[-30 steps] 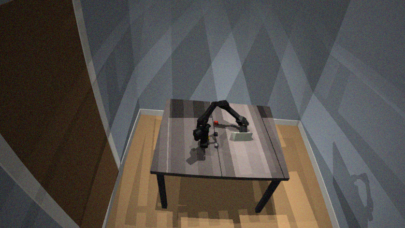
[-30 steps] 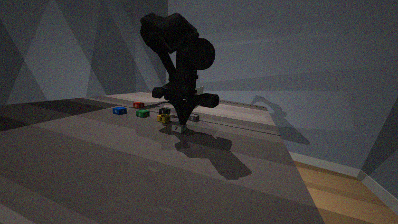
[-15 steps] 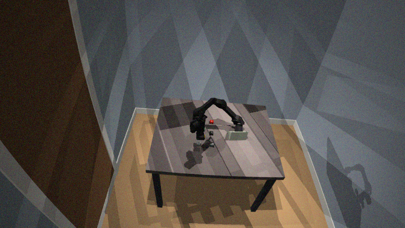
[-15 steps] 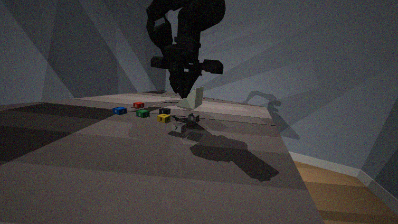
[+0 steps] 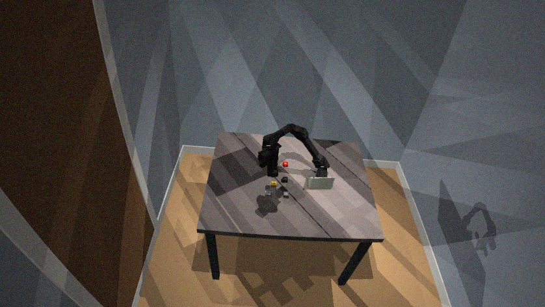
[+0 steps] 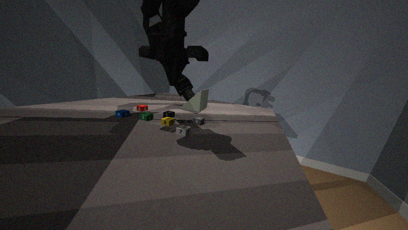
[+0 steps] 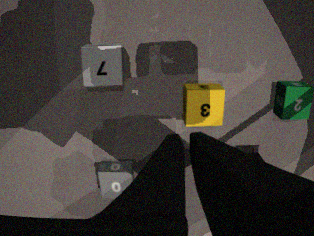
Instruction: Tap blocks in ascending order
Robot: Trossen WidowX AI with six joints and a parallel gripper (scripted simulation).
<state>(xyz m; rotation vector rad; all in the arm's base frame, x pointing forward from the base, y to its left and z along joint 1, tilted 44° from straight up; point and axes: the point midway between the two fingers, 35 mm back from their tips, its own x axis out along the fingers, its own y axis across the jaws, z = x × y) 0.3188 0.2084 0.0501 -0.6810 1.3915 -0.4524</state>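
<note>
Now: the red block 90 mm behind my gripper tip, 230 mm to the right of it and 120 mm below it. Also, from my gripper tip: grey block (110 mm behind, 40 mm to the left, 120 mm below); then white block (10 mm ahead, 50 mm to the left, 120 mm below); then yellow block (30 mm behind, 30 mm to the right, 120 mm below).
</note>
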